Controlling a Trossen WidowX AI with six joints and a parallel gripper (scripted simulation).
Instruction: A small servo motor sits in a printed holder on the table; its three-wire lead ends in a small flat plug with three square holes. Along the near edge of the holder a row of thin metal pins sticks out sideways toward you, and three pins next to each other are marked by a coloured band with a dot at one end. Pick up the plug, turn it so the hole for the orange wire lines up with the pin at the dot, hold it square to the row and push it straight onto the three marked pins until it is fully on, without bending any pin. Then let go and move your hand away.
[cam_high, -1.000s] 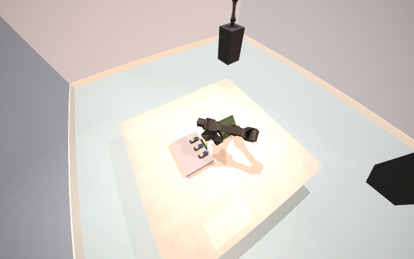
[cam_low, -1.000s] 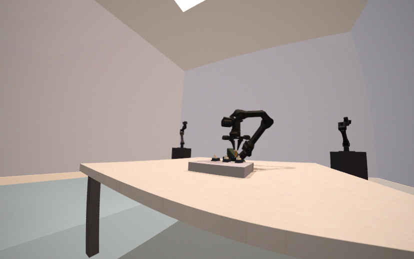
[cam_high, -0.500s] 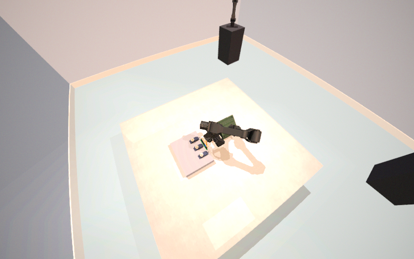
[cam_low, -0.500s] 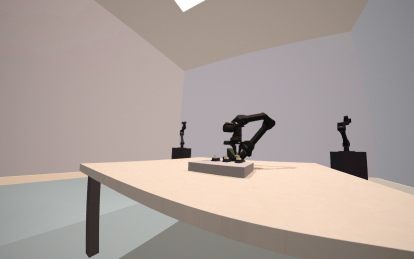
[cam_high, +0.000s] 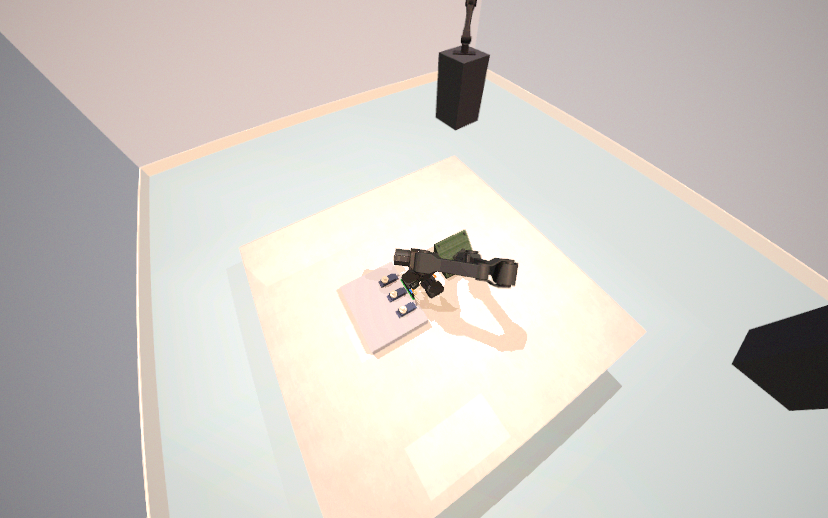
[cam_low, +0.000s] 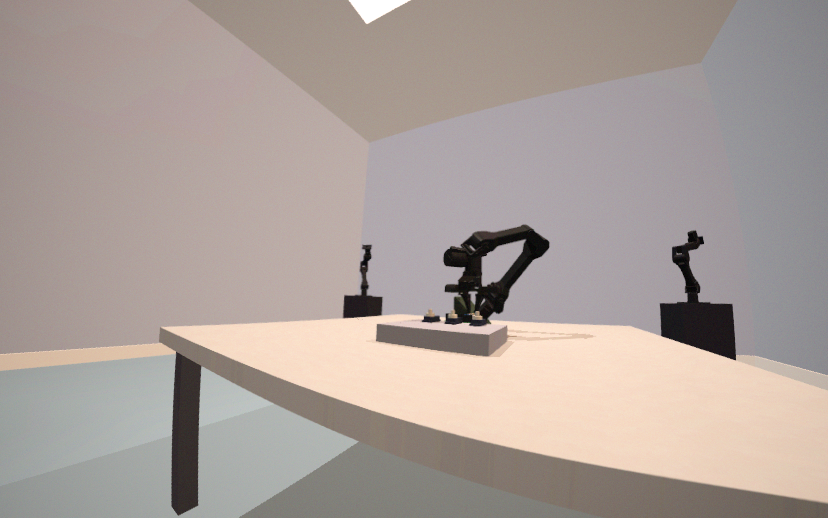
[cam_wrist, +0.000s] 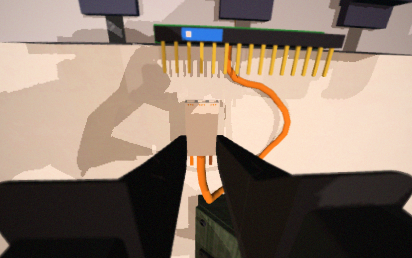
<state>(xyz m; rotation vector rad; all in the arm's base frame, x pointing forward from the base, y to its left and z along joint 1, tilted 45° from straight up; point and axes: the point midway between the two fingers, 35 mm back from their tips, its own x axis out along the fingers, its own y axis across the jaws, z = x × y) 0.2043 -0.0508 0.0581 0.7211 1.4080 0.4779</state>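
Now: gripper tip 6 cm short of the blue band and 1 cm to the left of it. Round my gripper tip: grey holder 21 cm ahead, 5 cm to the right, 5 cm below; white dot 6 cm ahead; black pin header 6 cm ahead, 3 cm to the right, 1 cm below.
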